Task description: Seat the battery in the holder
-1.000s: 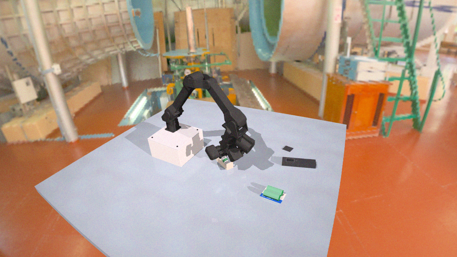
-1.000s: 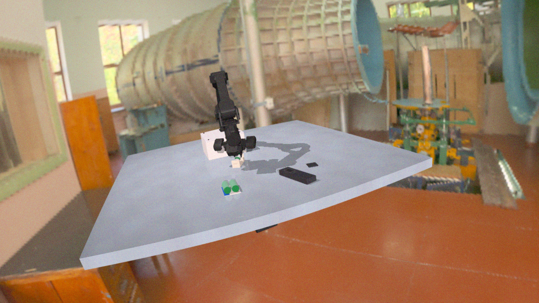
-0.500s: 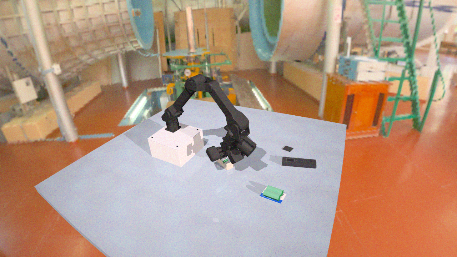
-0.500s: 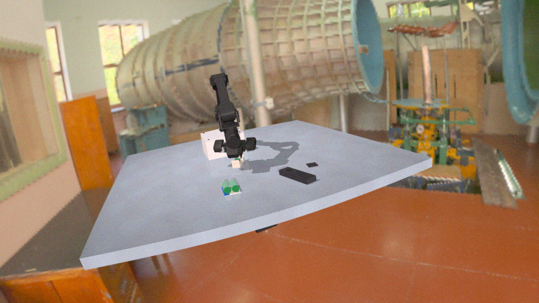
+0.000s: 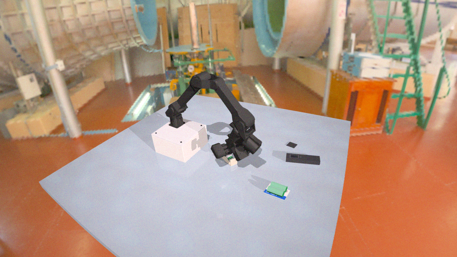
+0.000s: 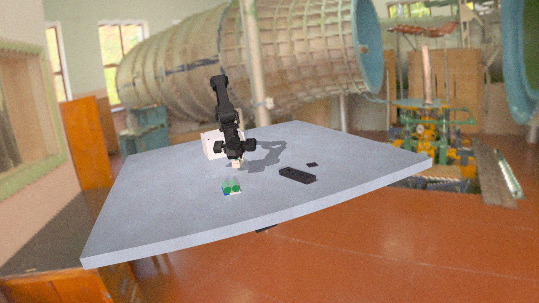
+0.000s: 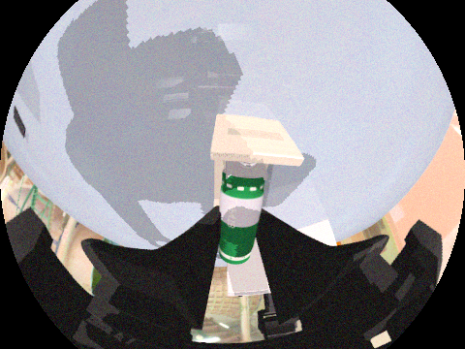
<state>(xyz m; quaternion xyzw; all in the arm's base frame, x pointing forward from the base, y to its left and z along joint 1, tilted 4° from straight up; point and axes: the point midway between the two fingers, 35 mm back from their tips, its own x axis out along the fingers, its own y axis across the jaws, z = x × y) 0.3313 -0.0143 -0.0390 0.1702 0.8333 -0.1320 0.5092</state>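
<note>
The battery lies 10 mm above my gripper tip. The rest, counted from my gripper tip: long black block: 330 mm ahead, 150 mm to the left, 10 mm below; then small black square: 250 mm to the left, 240 mm ahead, 20 mm below.
</note>
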